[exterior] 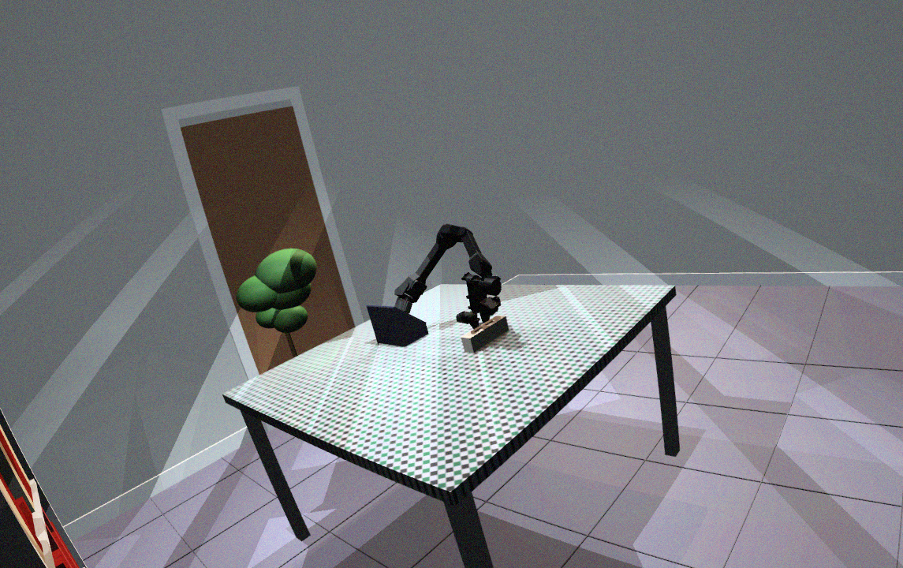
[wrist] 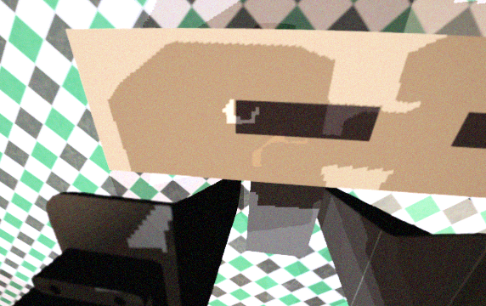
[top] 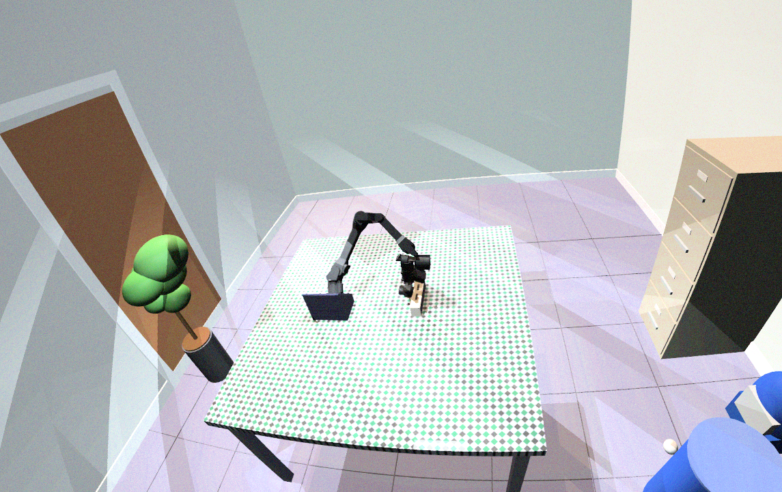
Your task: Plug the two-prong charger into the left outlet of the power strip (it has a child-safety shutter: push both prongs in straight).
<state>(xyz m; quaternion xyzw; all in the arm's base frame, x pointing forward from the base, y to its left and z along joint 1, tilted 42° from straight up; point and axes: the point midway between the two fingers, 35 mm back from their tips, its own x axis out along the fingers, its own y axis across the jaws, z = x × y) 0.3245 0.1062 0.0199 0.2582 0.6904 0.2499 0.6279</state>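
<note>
Now: the two-prong charger 20 mm ahead of my gripper tip and 10 mm above it.
</note>
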